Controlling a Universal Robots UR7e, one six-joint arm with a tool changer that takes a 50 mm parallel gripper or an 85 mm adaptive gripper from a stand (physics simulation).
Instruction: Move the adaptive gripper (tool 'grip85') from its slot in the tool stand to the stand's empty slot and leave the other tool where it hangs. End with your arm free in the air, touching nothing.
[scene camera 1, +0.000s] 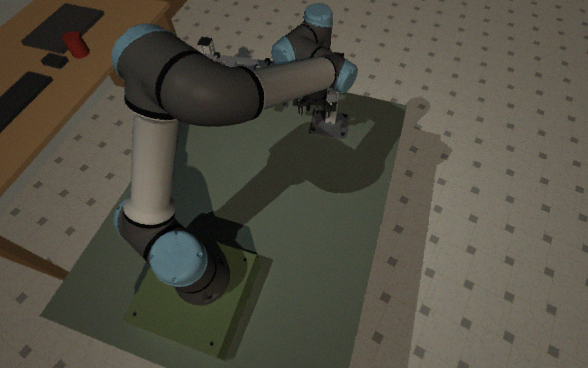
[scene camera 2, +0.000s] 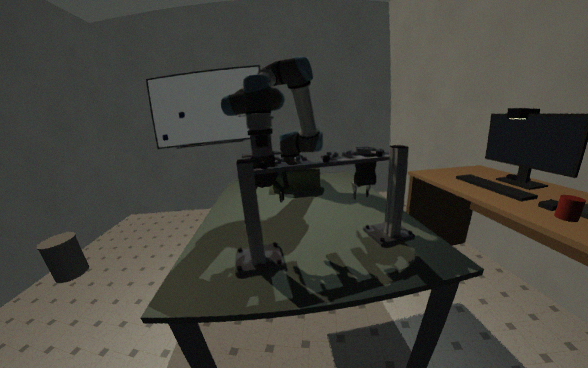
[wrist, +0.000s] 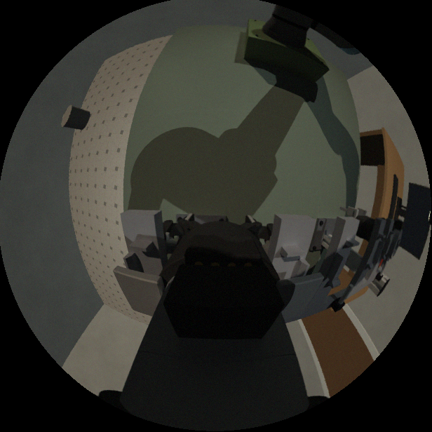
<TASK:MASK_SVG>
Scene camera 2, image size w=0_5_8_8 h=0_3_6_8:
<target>narrower gripper tool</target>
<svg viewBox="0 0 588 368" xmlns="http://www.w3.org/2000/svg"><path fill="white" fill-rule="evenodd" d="M376 162L355 164L354 182L351 182L353 199L356 199L356 187L366 185L366 197L369 197L370 185L376 184ZM357 147L358 155L365 157L375 157L376 154L371 153L371 151L380 151L378 149L375 150L374 147Z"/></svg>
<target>adaptive gripper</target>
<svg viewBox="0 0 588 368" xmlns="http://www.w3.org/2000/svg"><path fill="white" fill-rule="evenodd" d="M254 175L256 189L258 186L264 188L274 185L279 189L280 202L283 202L284 190L289 188L286 172ZM278 175L283 178L283 186L281 186L276 181ZM283 152L272 152L272 149L252 151L252 154L243 154L242 158L252 158L254 169L260 169L262 161L267 162L267 168L276 167L274 155L283 154Z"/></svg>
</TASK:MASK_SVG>
